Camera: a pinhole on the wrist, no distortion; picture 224 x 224 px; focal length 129.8 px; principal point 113.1 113.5 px. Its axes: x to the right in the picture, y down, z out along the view. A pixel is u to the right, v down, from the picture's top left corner.
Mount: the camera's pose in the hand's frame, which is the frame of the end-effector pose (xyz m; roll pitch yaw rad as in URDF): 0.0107 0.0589 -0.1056 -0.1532 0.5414 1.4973
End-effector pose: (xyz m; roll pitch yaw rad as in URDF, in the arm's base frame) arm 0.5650 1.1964 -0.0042 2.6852 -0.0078 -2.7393
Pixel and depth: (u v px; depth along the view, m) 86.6 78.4 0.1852
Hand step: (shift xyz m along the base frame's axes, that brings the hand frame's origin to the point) -0.0905 0.1185 -0.0149
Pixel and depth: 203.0 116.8 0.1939
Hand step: -0.0862 0.2256 0.1309
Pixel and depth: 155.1 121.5 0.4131
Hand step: -0.1165 0.4108 0.0159
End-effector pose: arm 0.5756 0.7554 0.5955 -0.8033 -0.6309 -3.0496
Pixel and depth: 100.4 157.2 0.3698
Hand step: 0.1474 -0.2910 -0.1025
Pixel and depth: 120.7 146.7 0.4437
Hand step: 0.1246 -0.3801 -0.1341
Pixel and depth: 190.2 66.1 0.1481
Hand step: -0.1271 -0.1457 -0.1019
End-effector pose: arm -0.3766 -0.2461 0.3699 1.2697 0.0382 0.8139
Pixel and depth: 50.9 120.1 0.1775
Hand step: 0.0300 -0.0560 0.1015
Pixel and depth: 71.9 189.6 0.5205
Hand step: -0.0167 -0.4665 0.3042
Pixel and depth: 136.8 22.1 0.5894
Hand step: 0.4359 0.1141 0.5408
